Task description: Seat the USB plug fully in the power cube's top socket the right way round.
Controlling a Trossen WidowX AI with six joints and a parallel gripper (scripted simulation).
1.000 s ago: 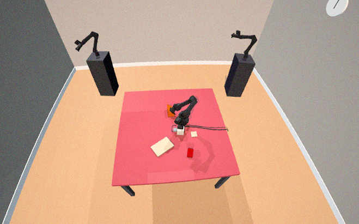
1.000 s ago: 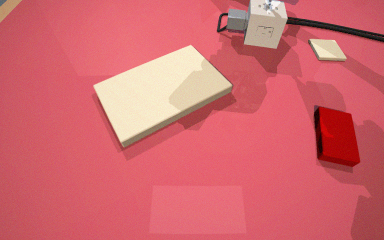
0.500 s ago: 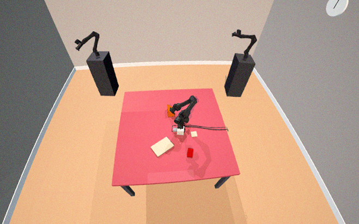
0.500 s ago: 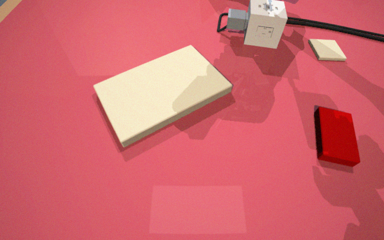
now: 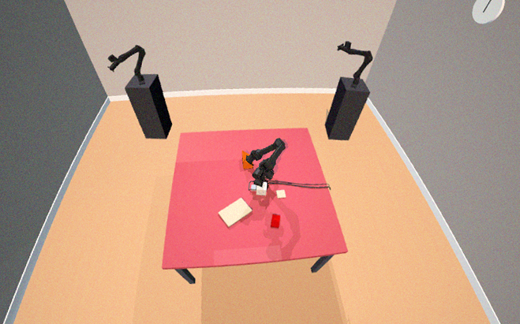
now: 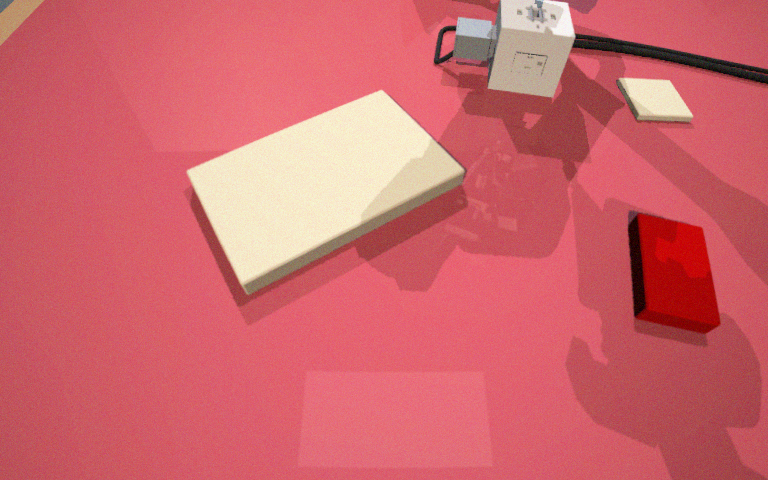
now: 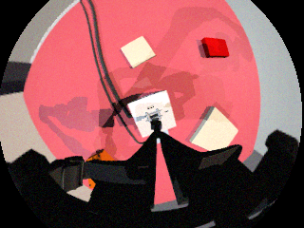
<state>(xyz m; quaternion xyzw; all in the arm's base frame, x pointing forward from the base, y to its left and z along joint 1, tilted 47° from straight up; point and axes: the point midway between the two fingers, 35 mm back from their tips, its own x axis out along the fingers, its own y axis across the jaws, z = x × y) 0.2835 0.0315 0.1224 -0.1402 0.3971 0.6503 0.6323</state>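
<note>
Right now the dark USB plug is 20 mm below my gripper tip. From my gripper tip the other things lie so: red block: 270 mm ahead, 130 mm below, 120 mm to the left; then cream tile: 170 mm to the left, 130 mm below, 30 mm ahead; then cream slab: 200 mm ahead, 190 mm to the right, 130 mm below.
</note>
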